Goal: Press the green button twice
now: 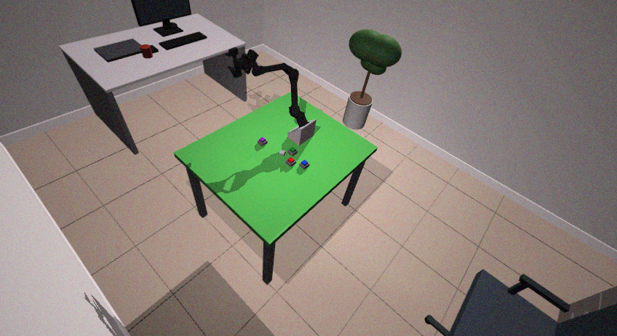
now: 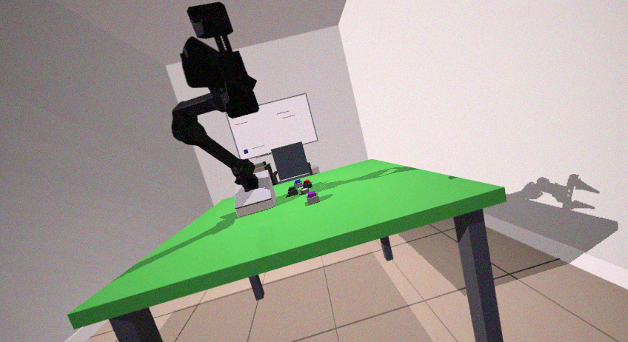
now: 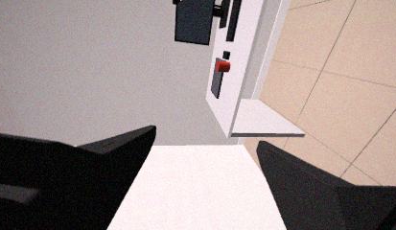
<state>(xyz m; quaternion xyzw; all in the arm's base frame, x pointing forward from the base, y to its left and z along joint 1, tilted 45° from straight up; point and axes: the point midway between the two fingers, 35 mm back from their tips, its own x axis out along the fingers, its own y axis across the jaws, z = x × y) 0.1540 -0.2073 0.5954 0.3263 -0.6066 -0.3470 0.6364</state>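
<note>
My gripper tip is 65 cm to the right of the green button, 37 cm above it and 4 cm short of it. The rest, counted from my gripper tip: purple button: 43 cm to the left, 37 cm below, 12 cm ahead; then small grey block: 60 cm to the left, 39 cm below, 10 cm ahead; then red button: 70 cm to the left, 37 cm below, 13 cm ahead.
</note>
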